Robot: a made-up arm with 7 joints. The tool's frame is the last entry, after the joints. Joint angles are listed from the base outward.
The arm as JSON. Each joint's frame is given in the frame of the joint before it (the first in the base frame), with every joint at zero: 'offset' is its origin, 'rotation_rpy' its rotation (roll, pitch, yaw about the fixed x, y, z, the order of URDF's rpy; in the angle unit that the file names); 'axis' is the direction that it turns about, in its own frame. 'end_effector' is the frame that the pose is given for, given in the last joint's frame.
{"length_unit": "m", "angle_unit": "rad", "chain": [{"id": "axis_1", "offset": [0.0, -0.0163, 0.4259], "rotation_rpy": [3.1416, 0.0, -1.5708], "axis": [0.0, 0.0, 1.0]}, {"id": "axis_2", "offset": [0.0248, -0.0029, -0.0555], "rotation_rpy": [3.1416, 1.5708, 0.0], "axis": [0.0, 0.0, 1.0]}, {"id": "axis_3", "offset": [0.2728, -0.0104, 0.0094], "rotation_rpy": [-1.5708, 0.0, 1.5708], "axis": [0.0, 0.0, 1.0]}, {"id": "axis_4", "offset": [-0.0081, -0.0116, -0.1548], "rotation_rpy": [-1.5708, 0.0, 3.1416], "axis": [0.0, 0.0, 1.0]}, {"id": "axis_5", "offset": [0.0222, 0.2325, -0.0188], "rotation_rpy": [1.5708, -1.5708, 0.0], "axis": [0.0, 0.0, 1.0]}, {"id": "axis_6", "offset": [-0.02, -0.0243, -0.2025], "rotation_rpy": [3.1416, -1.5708, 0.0], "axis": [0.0, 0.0, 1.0]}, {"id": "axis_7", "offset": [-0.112, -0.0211, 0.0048], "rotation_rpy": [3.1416, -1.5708, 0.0], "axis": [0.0, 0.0, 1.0]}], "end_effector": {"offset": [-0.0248, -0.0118, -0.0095], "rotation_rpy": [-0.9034, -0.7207, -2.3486]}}
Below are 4 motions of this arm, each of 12 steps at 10 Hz.
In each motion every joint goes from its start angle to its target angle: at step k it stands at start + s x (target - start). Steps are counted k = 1, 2, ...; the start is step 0. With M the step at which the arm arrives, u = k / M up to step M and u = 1 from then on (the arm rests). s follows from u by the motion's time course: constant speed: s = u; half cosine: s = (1 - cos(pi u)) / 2; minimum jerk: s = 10 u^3 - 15 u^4 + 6 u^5.
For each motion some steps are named. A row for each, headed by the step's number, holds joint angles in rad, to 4 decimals.
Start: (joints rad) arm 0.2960 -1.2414 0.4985 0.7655 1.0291 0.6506 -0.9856
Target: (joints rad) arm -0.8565 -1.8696 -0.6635 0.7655 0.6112 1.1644 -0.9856
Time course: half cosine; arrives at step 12
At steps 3, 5, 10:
3: 0.1272 -1.3334 0.3283 0.7655 0.9679 0.7258 -0.9856
5: -0.1311 -1.4742 0.0679 0.7655 0.8742 0.8410 -0.9856
10: -0.7793 -1.8275 -0.5857 0.7655 0.6392 1.1300 -0.9856

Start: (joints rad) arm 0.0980 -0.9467 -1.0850 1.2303 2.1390 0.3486 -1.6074
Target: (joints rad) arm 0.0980 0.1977 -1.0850 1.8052 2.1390 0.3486 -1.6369
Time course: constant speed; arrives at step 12
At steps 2, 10, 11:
2: 0.0980 -0.7560 -1.0850 1.3261 2.1390 0.3486 -1.6123
10: 0.0980 0.0070 -1.0850 1.7094 2.1390 0.3486 -1.6320
11: 0.0980 0.1023 -1.0850 1.7573 2.1390 0.3486 -1.6344

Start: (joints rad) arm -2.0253 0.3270 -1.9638 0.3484 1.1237 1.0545 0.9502
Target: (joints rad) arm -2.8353 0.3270 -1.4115 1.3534 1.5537 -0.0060 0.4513
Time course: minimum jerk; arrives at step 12
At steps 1, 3, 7, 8, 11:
1: -2.0294 0.3270 -1.9610 0.3535 1.1259 1.0491 0.9477
3: -2.1091 0.3270 -1.9066 0.4524 1.1682 0.9447 0.8986
7: -2.5545 0.3270 -1.6029 1.0050 1.4047 0.3616 0.6242
8: -2.6653 0.3270 -1.5274 1.1425 1.4635 0.2166 0.5560
11: -2.8312 0.3270 -1.4143 1.3483 1.5515 -0.0006 0.4538

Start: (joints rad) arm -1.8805 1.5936 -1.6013 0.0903 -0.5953 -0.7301 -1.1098
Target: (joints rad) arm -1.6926 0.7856 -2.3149 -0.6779 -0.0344 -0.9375 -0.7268
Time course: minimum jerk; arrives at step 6
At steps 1, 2, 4, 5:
1: -1.8738 1.5649 -1.6266 0.0630 -0.5754 -0.7375 -1.0962
2: -1.8411 1.4240 -1.7511 -0.0709 -0.4776 -0.7736 -1.0294
4: -1.7320 0.9552 -2.1651 -0.5167 -0.1521 -0.8940 -0.8072
5: -1.6993 0.8143 -2.2896 -0.6506 -0.0543 -0.9301 -0.7404

